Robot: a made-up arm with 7 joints.
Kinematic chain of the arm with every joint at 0, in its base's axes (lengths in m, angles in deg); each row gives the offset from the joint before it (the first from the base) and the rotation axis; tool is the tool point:
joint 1: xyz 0 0 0.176 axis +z
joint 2: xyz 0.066 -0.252 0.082 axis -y
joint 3: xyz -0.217 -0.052 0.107 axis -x
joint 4: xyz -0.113 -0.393 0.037 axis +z
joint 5: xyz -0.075 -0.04 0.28 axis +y
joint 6: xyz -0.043 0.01 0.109 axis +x
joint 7: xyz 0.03 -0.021 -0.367 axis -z
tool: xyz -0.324 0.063 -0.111
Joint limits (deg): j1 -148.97..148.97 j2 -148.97..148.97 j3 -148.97..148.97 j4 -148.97..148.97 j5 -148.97..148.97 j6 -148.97..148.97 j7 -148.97..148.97
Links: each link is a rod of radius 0.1 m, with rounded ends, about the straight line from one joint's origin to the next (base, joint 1, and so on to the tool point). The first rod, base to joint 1, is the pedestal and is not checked.
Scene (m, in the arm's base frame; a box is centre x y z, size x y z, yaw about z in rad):
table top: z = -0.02
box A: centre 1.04 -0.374 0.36 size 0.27 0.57 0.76 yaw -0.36
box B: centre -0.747 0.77 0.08 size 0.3 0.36 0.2 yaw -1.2
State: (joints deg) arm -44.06 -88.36 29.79 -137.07 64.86 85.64 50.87
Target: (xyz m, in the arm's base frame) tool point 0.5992 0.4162 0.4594
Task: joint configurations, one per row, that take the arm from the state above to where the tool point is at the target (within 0.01 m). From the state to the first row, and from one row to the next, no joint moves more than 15 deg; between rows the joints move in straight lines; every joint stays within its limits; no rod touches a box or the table.
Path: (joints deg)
1: -37.85 -80.09 37.41 -127.91 56.97 74.34 41.33
2: -31.65 -71.82 45.03 -118.74 49.08 63.05 31.79
3: -25.44 -63.55 52.65 -109.58 41.19 51.75 22.24
4: -15.82 -61.46 64.65 -108.31 42.13 63.18 25.33
5: -6.20 -59.37 76.65 -107.04 43.07 74.60 28.41
6: 3.42 -57.28 88.64 -105.77 44.01 86.03 31.50

